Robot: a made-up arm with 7 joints. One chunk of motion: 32 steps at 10 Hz.
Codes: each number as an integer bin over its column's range. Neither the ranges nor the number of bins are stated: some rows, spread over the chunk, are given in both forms.
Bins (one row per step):
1: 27 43 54 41 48 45 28
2: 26 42 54 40 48 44 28
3: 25 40 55 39 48 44 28
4: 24 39 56 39 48 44 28
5: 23 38 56 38 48 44 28
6: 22 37 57 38 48 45 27
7: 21 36 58 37 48 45 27
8: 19 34 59 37 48 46 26
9: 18 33 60 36 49 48 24
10: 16 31 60 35 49 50 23
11: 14 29 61 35 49 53 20
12: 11 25 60 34 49 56 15
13: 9 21 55 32 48 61 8
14: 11 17 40 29 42 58 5
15: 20 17 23 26 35 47 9
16: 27 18 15 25 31 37 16
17: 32 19 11 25 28 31 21
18: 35 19 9 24 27 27 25
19: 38 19 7 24 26 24 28
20: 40 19 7 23 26 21 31
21: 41 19 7 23 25 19 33
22: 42 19 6 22 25 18 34
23: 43 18 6 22 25 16 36
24: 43 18 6 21 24 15 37
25: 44 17 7 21 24 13 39
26: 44 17 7 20 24 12 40
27: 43 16 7 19 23 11 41
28: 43 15 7 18 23 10 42
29: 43 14 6 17 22 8 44
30: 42 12 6 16 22 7 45
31: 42 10 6 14 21 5 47
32: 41 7 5 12 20 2 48
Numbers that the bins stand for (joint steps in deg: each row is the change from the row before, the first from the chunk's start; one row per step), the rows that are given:
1: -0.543 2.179 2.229 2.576 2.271 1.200 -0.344
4: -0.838 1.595 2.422 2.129 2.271 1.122 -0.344
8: -1.330 0.865 2.713 1.681 2.271 1.278 -0.513
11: -1.822 0.135 2.906 1.233 2.467 1.822 -1.017
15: -1.232 -1.617 -0.773 -0.781 -0.267 1.356 -1.943
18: 0.244 -1.325 -2.129 -1.229 -1.829 -0.200 -0.597
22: 0.933 -1.325 -2.419 -1.676 -2.219 -0.900 0.160
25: 1.130 -1.617 -2.322 -1.900 -2.414 -1.289 0.581
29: 1.032 -2.056 -2.419 -2.795 -2.805 -1.678 1.002
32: 0.835 -3.078 -2.516 -3.914 -3.195 -2.144 1.338
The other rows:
2: -0.641 2.033 2.229 2.352 2.271 1.122 -0.344
3: -0.740 1.741 2.325 2.129 2.271 1.122 -0.344
5: -0.937 1.449 2.422 1.905 2.271 1.122 -0.344
6: -1.035 1.303 2.519 1.905 2.271 1.200 -0.429
7: -1.133 1.157 2.616 1.681 2.271 1.200 -0.429
9: -1.429 0.719 2.810 1.457 2.467 1.433 -0.681
10: -1.625 0.427 2.810 1.233 2.467 1.589 -0.765
12: -2.117 -0.449 2.810 1.010 2.467 2.056 -1.438
13: -2.314 -1.033 2.325 0.562 2.271 2.444 -2.027
14: -2.117 -1.617 0.873 -0.110 1.100 2.211 -2.279
16: -0.543 -1.471 -1.548 -1.005 -1.048 0.578 -1.354
17: -0.051 -1.325 -1.935 -1.005 -1.633 0.111 -0.933
19: 0.540 -1.325 -2.322 -1.229 -2.024 -0.433 -0.344
20: 0.737 -1.325 -2.322 -1.452 -2.024 -0.667 -0.092
21: 0.835 -1.325 -2.322 -1.452 -2.219 -0.822 0.076
23: 1.032 -1.471 -2.419 -1.676 -2.219 -1.056 0.329
24: 1.032 -1.471 -2.419 -1.900 -2.414 -1.133 0.413
26: 1.130 -1.617 -2.322 -2.124 -2.414 -1.367 0.665
27: 1.032 -1.763 -2.322 -2.348 -2.610 -1.444 0.749
28: 1.032 -1.910 -2.322 -2.571 -2.610 -1.522 0.833
30: 0.933 -2.348 -2.419 -3.019 -2.805 -1.756 1.086
31: 0.933 -2.640 -2.419 -3.467 -3.000 -1.911 1.254

